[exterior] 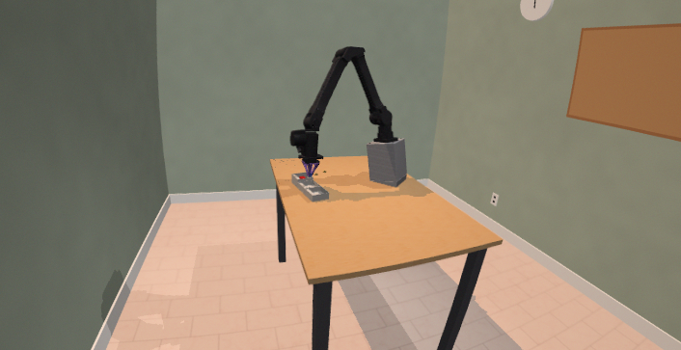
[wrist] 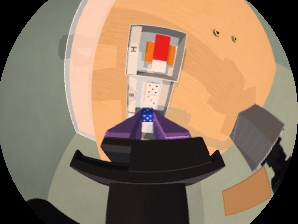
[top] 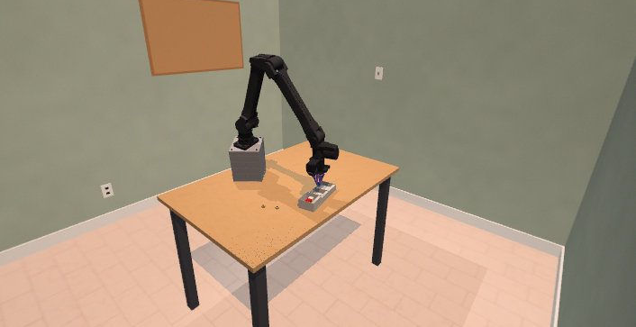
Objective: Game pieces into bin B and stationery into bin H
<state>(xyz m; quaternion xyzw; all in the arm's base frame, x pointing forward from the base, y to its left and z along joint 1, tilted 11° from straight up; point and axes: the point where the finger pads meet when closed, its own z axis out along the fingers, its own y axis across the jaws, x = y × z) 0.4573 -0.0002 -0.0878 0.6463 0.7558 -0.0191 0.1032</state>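
Now: hand 60 mm above the grey bin row. From my hand the other things lie so: red piece: 10 mm behind, 80 mm to the right, 60 mm below; white domino: 10 mm behind, 70 mm below; blue piece: right at my hand.
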